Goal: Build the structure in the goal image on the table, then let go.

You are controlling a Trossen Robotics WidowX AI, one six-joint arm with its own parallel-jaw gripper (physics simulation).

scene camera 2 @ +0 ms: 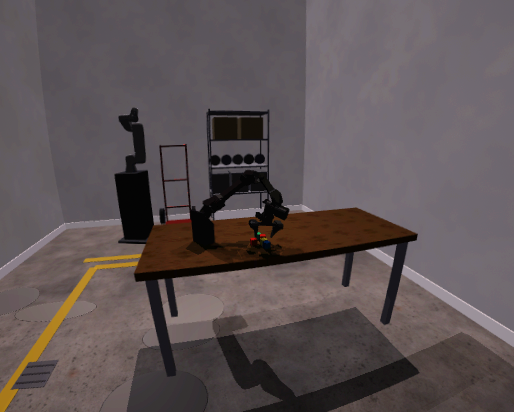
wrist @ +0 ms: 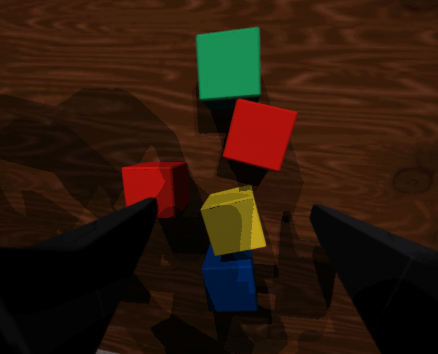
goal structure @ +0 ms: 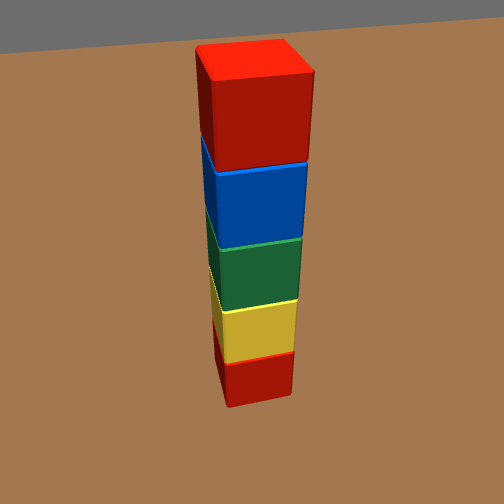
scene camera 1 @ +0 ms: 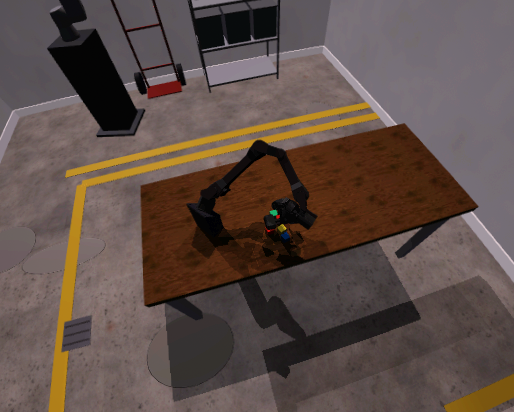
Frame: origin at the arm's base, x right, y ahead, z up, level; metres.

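Seen in the pictures: gripper, fingertip midpoint: (scene camera 2: 263, 237) (wrist: 234, 208) (scene camera 1: 281, 225); arm's base at its link origin: (scene camera 2: 202, 216) (scene camera 1: 203, 208).
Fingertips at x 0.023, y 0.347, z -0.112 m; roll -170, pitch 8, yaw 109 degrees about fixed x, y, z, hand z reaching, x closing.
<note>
Offsets run from my fingertips to a thing's middle. Level surfaces: height alone.
My gripper (scene camera 2: 265, 234) (wrist: 234, 208) is open and empty above the cubes, with fingertips on either side of the yellow cube {dy +0.004, dx +0.013, dz -0.020 m} (scene camera 1: 282, 228) (wrist: 232, 227). The yellow cube looks tilted and overlaps the far edge of the blue cube {dy +0.018, dx +0.054, dz -0.020 m} (scene camera 1: 285, 235) (scene camera 2: 267, 245) (wrist: 230, 290); whether it rests on it is unclear. One red cube {dy -0.052, dx +0.014, dz -0.020 m} (scene camera 2: 253, 242) (wrist: 142, 184) lies left of the yellow one, partly hidden by the left finger in the wrist view. A second red cube {dy -0.003, dx -0.042, dz -0.020 m} (wrist: 260, 134) lies beyond the yellow cube. A green cube {dy -0.032, dx -0.069, dz -0.020 m} (scene camera 1: 273, 213) (wrist: 229, 65) lies farthest, near that red cube.
The cubes are on the wooden table {dz -0.036 m} (scene camera 1: 360, 170) (scene camera 2: 340, 230), near its front edge. The arm's base (scene camera 1: 207, 220) (scene camera 2: 203, 230) stands to their left. Behind the table are a black pedestal (scene camera 1: 95, 85), a red hand truck (scene camera 1: 165, 90) and a shelf rack (scene camera 2: 208, 150).
</note>
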